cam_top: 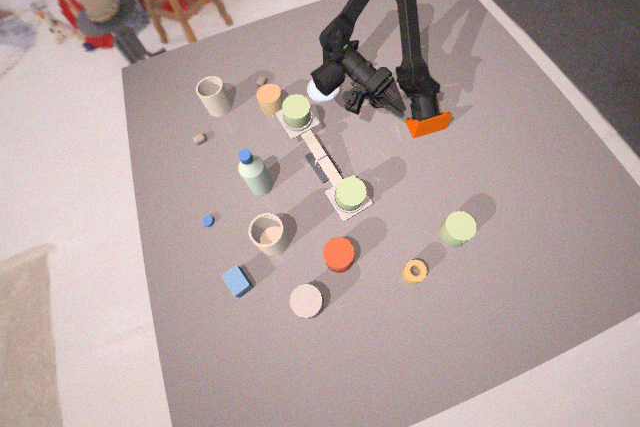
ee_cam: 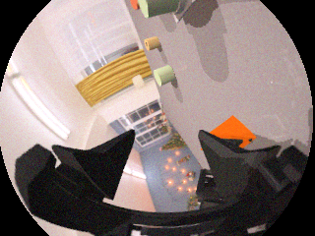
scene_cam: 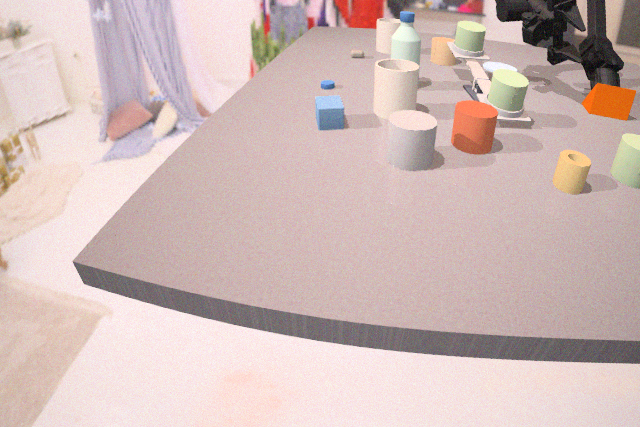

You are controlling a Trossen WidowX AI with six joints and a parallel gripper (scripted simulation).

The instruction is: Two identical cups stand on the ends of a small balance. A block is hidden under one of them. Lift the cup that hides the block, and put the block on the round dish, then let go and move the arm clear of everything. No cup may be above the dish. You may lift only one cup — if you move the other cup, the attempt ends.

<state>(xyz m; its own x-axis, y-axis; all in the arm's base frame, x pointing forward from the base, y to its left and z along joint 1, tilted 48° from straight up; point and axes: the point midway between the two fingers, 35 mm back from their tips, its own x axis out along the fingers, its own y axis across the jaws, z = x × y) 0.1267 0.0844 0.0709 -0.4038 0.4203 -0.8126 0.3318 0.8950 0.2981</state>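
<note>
My gripper tip is now 18 cm short of the pale lavender block, 11 cm to the right of it and 11 cm above it. From my gripper tip the other things lie so: round pale blue dish (12 cm ahead, 27 cm to the right, 15 cm below); then orange cylinder (26 cm ahead, 22 cm to the left, 11 cm below); then bottle (39 cm ahead, 3 cm to the right, 4 cm below).
</note>
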